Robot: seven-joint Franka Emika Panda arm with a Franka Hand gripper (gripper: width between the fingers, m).
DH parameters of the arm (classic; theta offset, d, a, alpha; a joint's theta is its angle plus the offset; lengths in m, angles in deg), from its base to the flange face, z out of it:
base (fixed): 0 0 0 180
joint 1: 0 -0.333 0 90
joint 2: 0 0 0 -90
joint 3: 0 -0.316 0.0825 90
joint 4: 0 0 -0.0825 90
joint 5: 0 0.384 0 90
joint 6: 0 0 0.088 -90
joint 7: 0 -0.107 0 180
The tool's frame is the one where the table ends.
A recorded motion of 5 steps. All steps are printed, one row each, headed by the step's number.
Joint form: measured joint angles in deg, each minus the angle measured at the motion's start. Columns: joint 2, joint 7, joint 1, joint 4, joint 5, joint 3, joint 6.
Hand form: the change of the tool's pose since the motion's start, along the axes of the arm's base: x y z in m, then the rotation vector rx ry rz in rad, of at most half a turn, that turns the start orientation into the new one. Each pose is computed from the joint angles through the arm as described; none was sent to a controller.
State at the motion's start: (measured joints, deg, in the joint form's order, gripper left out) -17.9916 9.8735 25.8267 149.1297 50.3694 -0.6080 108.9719
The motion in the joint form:
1: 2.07 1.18 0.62 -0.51 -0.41 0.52 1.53
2: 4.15 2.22 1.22 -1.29 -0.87 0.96 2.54
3: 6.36 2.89 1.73 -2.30 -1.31 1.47 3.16
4: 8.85 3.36 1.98 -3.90 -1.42 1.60 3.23
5: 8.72 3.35 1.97 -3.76 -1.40 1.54 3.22
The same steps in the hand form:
1: 0.0018 -0.0123 -0.0103 -0.0138 0.0014 -0.0160
2: 0.0040 -0.0236 -0.0192 -0.0239 0.0046 -0.0258
3: 0.0067 -0.0344 -0.0278 -0.0282 0.0133 -0.0357
4: 0.0136 -0.0415 -0.0348 -0.0248 0.0217 -0.0358
5: 0.0130 -0.0406 -0.0348 -0.0245 0.0220 -0.0349

